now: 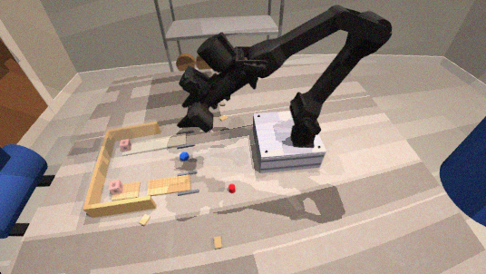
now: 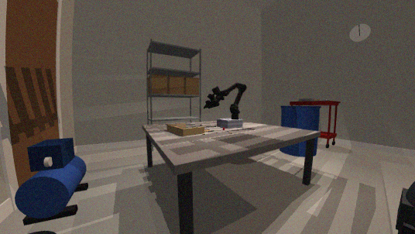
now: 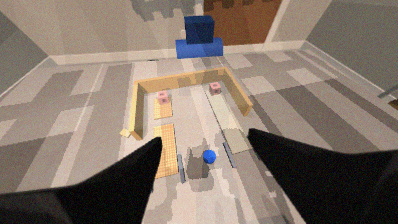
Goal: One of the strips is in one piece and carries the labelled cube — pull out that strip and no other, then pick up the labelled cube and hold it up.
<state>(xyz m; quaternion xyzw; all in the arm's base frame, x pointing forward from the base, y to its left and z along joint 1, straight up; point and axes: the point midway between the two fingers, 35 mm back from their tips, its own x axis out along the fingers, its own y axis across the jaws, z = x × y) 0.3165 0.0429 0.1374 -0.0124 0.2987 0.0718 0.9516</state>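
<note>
The blue disc is 4 cm ahead of my gripper tip, 2 cm to the right of it and 19 cm below it. From my gripper tip the other things lie so: red cylinder: 14 cm behind, 10 cm to the left, 19 cm below.
</note>
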